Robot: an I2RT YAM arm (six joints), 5 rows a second.
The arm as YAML. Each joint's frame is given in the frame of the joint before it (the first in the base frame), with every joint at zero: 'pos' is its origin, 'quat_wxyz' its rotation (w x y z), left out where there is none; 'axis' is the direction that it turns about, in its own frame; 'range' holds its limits. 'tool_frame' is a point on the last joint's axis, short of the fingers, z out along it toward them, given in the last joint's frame.
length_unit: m
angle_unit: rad
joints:
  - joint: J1
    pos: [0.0, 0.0, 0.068]
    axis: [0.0, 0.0, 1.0]
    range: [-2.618, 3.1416]
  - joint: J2
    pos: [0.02, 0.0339, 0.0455]
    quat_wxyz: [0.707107, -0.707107, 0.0, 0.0]
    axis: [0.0, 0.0, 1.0]
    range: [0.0, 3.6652]
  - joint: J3
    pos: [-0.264, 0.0, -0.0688]
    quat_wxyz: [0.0, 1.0, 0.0, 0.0]
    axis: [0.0, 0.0, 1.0]
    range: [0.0, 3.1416]
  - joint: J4
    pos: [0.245, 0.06, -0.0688]
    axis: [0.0, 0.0, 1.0]
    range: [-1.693, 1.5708]
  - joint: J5
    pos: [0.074, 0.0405, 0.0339]
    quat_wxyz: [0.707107, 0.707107, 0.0, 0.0]
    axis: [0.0, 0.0, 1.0]
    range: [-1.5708, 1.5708]
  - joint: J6
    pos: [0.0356, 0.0, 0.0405]
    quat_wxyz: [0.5, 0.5, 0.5, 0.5]
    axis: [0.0, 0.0, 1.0]
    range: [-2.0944, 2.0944]
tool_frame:
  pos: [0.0, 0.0, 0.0]
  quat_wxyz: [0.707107, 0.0, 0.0, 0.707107]
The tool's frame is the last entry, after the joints.
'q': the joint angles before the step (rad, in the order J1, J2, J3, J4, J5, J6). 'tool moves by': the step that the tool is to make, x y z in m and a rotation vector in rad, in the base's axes. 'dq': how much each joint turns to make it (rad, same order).
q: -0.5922 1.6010 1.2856 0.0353 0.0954 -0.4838
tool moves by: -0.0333 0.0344 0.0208 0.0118 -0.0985 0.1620
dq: 0.0126 -0.1883 -0.1248 0.0118 -0.1605 0.0265
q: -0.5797 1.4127 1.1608 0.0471 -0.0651 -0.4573
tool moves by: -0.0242 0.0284 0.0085 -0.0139 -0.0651 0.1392
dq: 0.0206 -0.1408 -0.1009 0.0228 -0.1208 0.0026
